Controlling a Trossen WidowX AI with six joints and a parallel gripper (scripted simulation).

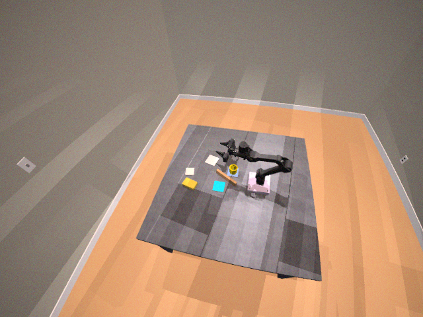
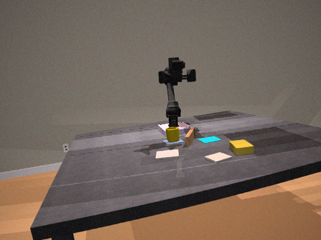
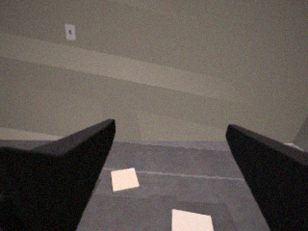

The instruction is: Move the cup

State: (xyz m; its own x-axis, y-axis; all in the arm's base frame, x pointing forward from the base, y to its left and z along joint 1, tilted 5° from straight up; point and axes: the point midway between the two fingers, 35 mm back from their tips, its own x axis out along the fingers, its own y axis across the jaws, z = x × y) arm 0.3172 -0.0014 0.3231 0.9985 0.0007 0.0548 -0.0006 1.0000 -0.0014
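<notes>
Now: gripper tip 120 mm past the yellow cup, 50 mm to the left of it and 310 mm above it. Also, from my gripper tip: cyan pad 50 mm behind, 130 mm to the left, 350 mm below; then wooden bar 80 mm behind, 40 mm to the left, 330 mm below; then pale blue pad 120 mm behind, 50 mm to the right, 350 mm below.
</notes>
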